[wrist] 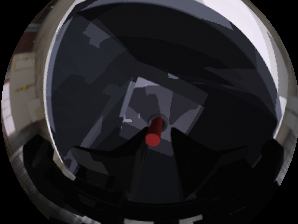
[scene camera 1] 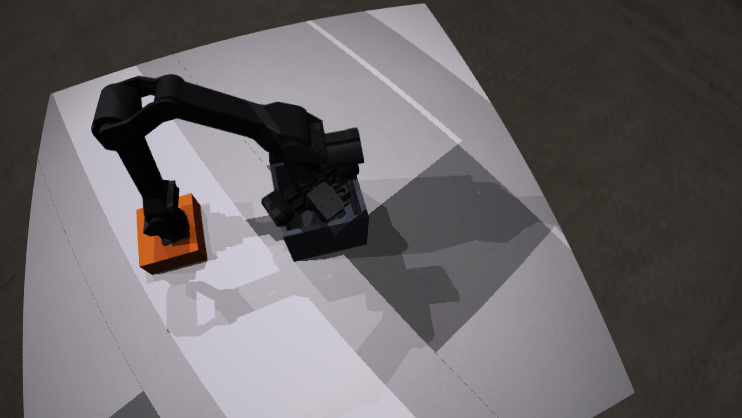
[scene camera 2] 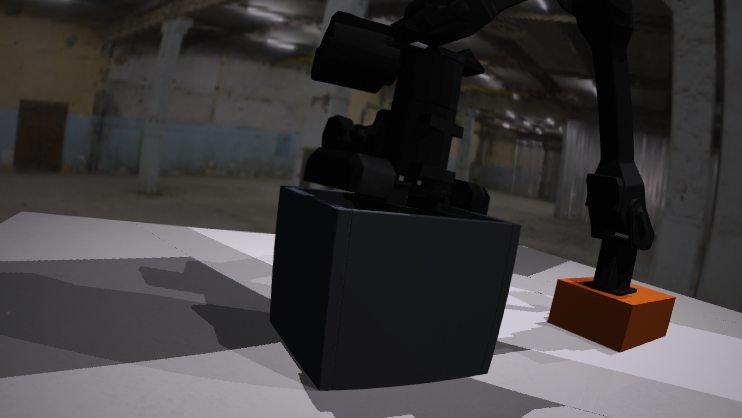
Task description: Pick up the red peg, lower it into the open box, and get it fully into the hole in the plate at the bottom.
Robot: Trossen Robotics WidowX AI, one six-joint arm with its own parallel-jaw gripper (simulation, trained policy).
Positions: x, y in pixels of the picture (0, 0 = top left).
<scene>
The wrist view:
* gripper: 159, 130
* dark box: 95, 62
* grey plate: 149, 100
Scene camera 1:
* gripper: 317, 205
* dark box: 320, 239
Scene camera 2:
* dark box: 363, 299
</scene>
